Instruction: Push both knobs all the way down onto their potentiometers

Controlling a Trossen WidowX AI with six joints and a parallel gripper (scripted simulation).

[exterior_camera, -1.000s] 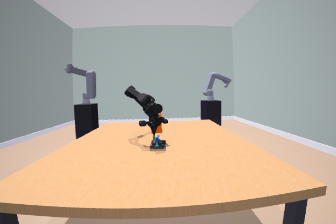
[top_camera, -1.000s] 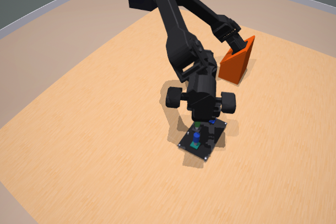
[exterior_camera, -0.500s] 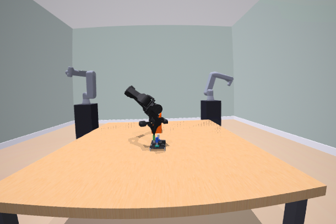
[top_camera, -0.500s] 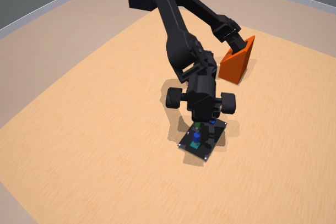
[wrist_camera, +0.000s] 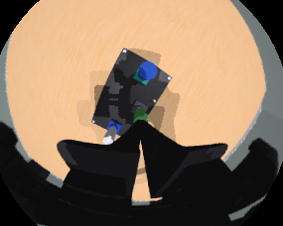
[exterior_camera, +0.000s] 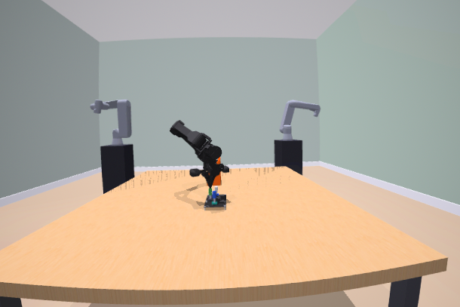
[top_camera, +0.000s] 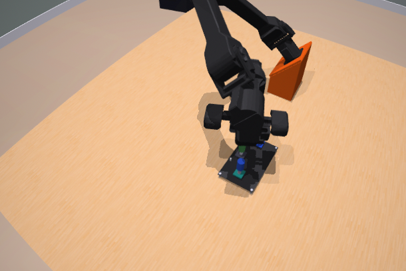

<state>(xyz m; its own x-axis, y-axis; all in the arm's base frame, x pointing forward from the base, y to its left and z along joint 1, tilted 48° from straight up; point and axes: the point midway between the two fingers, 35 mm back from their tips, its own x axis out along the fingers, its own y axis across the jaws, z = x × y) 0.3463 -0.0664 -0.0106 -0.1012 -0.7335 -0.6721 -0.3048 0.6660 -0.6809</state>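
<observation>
Right now my gripper tip is 1 cm above the green knob. Round my gripper tip: blue potentiometer (6 cm behind, 3 cm to the left, 3 cm below).
</observation>
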